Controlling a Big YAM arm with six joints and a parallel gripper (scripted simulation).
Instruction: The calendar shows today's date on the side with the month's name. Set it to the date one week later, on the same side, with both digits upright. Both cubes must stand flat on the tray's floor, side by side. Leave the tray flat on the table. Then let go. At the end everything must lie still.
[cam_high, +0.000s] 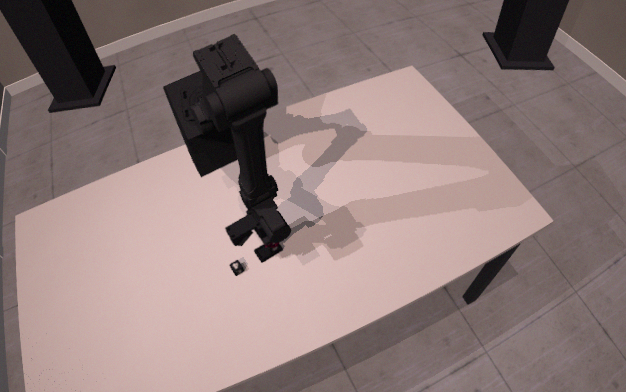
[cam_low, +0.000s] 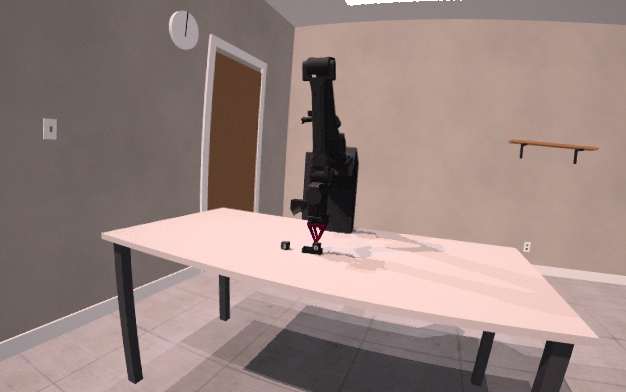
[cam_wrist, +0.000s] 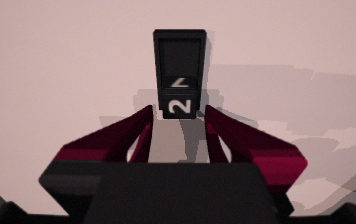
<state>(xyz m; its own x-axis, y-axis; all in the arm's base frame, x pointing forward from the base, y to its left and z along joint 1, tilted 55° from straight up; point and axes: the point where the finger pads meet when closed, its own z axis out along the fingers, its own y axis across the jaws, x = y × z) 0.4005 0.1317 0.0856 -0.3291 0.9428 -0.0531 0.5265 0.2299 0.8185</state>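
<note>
The black tray is 5 cm below my hand, 1 cm to the right of it and 1 cm ahead of it. Round my hand: black calendar block (10 cm to the right, 6 cm ahead, 4 cm below).
</note>
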